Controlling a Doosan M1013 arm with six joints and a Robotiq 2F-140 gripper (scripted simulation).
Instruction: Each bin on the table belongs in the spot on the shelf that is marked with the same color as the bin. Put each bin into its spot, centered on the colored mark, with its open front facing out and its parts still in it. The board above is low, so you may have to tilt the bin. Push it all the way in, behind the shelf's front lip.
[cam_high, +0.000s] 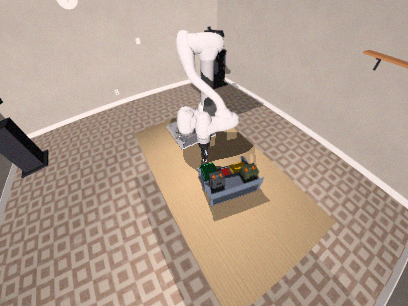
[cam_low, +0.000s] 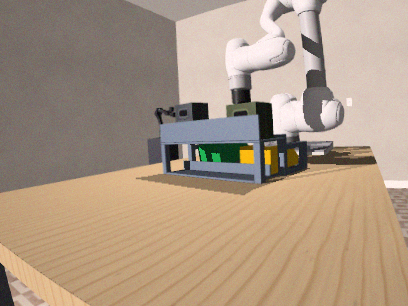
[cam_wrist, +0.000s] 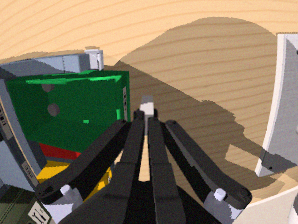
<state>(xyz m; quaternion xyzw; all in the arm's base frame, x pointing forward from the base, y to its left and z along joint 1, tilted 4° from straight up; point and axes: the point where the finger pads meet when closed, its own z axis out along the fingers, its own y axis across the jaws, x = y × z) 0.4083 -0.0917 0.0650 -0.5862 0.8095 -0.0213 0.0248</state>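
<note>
Right now the green bin is 11 cm ahead of my hand, 4 cm to the right of it and 1 cm below it. Also, from my hand: dark box (25 cm ahead, 9 cm to the right, 9 cm above); yellow bin (24 cm ahead, 16 cm to the left, 3 cm below).
</note>
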